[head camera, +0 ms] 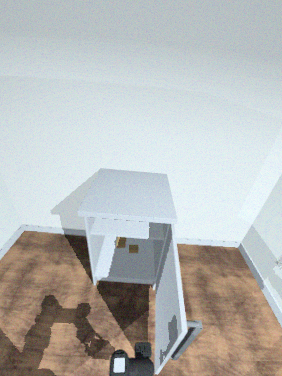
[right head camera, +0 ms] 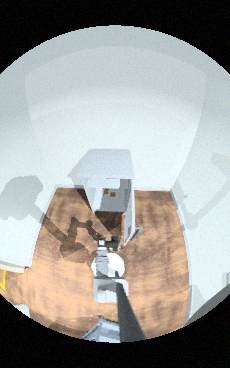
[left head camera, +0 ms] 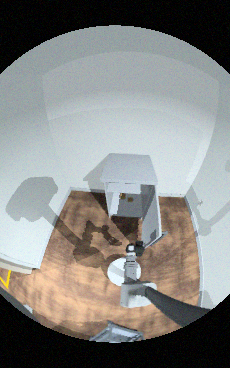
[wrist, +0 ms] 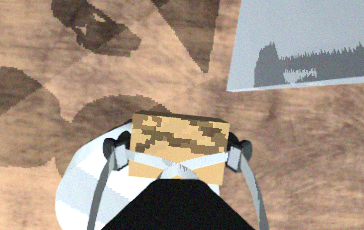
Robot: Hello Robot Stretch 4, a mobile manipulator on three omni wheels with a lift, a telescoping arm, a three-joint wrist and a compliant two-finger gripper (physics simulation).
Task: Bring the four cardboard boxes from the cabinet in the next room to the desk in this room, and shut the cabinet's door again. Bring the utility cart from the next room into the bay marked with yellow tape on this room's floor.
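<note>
My gripper (wrist: 177,144) is shut on a cardboard box (wrist: 180,136), held by its two sides above the floor in the wrist view. The white cabinet (head camera: 131,195) (left head camera: 130,167) (right head camera: 106,163) stands against the far wall. Its door (head camera: 169,305) (left head camera: 152,220) (right head camera: 129,215) (wrist: 305,30) stands wide open on the right side. Inside lie two small cardboard boxes, a left one (head camera: 121,242) (left head camera: 123,196) (right head camera: 105,191) and a right one (head camera: 133,248) (left head camera: 130,199) (right head camera: 113,194). The held box is hidden in the head views. The desk does not show.
A grey-blue object (left head camera: 117,332) (right head camera: 102,330), possibly part of the utility cart, shows at the bottom edge. Yellow tape (left head camera: 8,280) (right head camera: 4,281) shows at the lower left, past the wall end. The door handle (head camera: 187,341) juts to the right. Walls stand on both sides.
</note>
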